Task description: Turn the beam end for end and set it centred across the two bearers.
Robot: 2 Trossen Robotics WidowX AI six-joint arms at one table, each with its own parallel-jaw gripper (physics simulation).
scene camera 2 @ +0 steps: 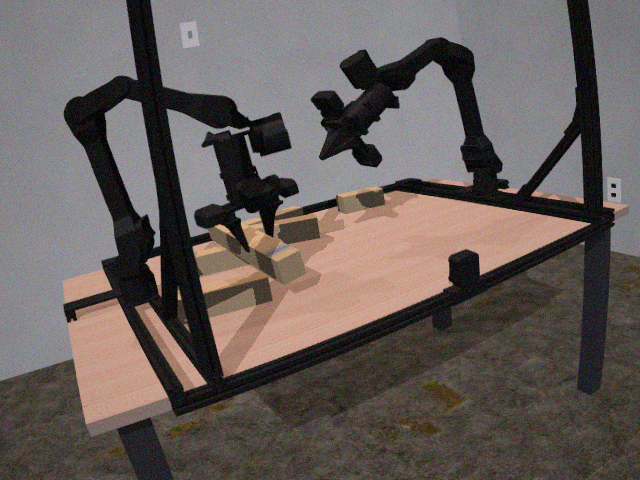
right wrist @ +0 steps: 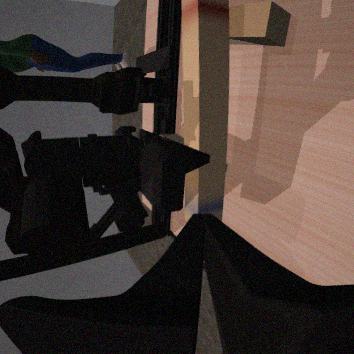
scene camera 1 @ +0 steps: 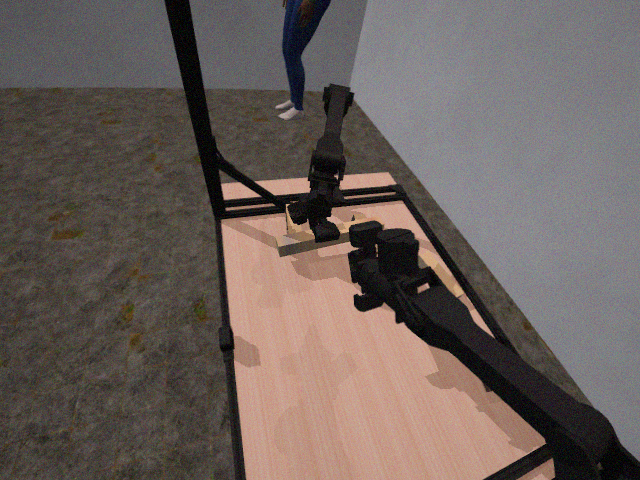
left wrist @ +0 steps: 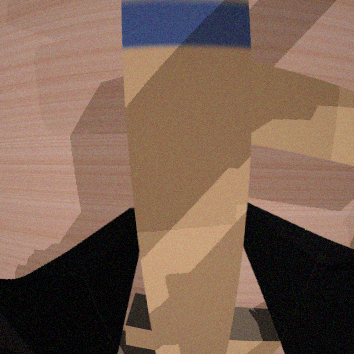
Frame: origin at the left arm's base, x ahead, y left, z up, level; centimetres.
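Where they show: left gripper, fingertip midpoint: (scene camera 2: 259, 246) (right wrist: 198, 153) (scene camera 1: 314, 236) (left wrist: 189, 214); right gripper, fingertip midpoint: (scene camera 2: 320, 158) (right wrist: 201, 222) (scene camera 1: 349, 253); left arm's base at its link origin: (scene camera 2: 140, 299) (right wrist: 161, 90); right arm's base at its link origin: (scene camera 2: 486, 193).
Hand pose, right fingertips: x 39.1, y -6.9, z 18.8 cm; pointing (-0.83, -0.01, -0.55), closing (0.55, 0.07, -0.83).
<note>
Each offset is from my right fingertips to the top centre of the thing. "*": to the spot under its first point. Level surfaces: height alone.
The long wooden beam @[dx -16.3, dy +3.5, dz -9.7 cm] (scene camera 1: 297, 248) (scene camera 2: 289, 267) (left wrist: 185, 145) (right wrist: 213, 110) has a blue band @[* dx -15.2, dy -9.6, dz -11.9 cm] (left wrist: 155, 25) (right wrist: 211, 206) near one end and a red band @[* dx -14.6, dy +16.8, dz -12.2 cm] (right wrist: 214, 7) near the other. My left gripper (scene camera 2: 258, 242) (left wrist: 189, 214) is shut across the beam, which appears raised a little; its fingertips are hidden in scene camera 1. The blue end points lower right in scene camera 2. A front block @[dx -26.6, dy -5.9, dz -16.3 cm] (scene camera 2: 258, 294) and another block @[dx -2.1, dy +23.3, dz -15.7 cm] (scene camera 2: 305, 229) lie on either side of it; I cannot tell which blocks are the bearers. My right gripper (scene camera 2: 321, 156) (right wrist: 201, 222) is shut and empty, high above the table.
A further block @[dx -18.2, dy +16.9, dz -16.3 cm] (scene camera 2: 211, 260) lies behind the beam, and a separate block (scene camera 1: 439, 271) (scene camera 2: 356, 201) lies near the far rail. Black frame rails edge the table @[dz -20.7 cm] (scene camera 1: 310, 413) (scene camera 2: 413, 242). A black box (scene camera 2: 463, 268) sits on the front rail.
</note>
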